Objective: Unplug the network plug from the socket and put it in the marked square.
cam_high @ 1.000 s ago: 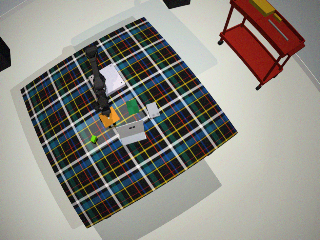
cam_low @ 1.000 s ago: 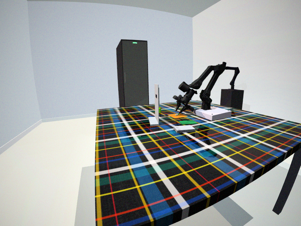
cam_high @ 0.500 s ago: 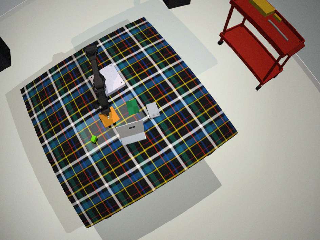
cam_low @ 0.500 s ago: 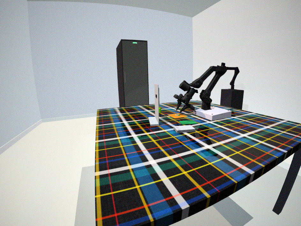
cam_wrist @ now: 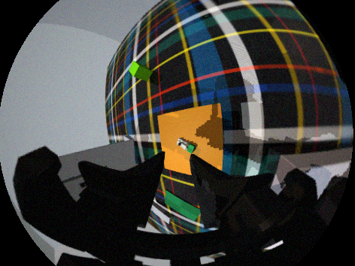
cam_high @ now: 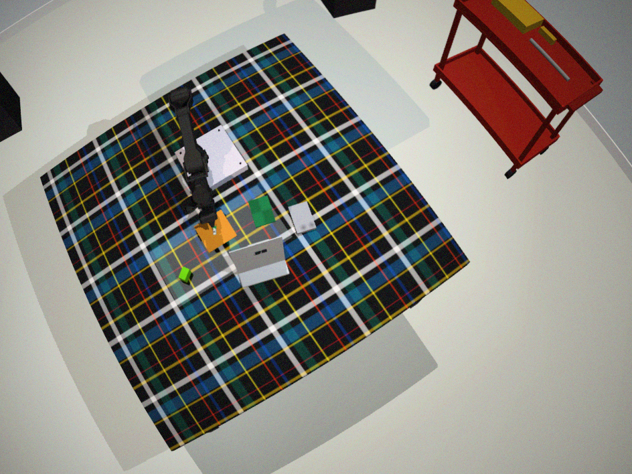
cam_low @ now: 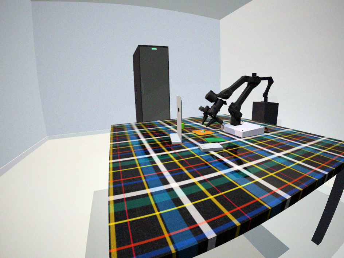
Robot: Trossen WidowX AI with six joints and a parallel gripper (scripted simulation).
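My gripper tip is 40 mm above the network plug and 10 mm short of it. The rest, counted from my gripper tip: orange square (40 mm below, 10 mm ahead); then grey panel (210 mm ahead, 110 mm to the left, 70 mm above); then flat grey plate (310 mm to the left, 90 mm ahead, 40 mm below).
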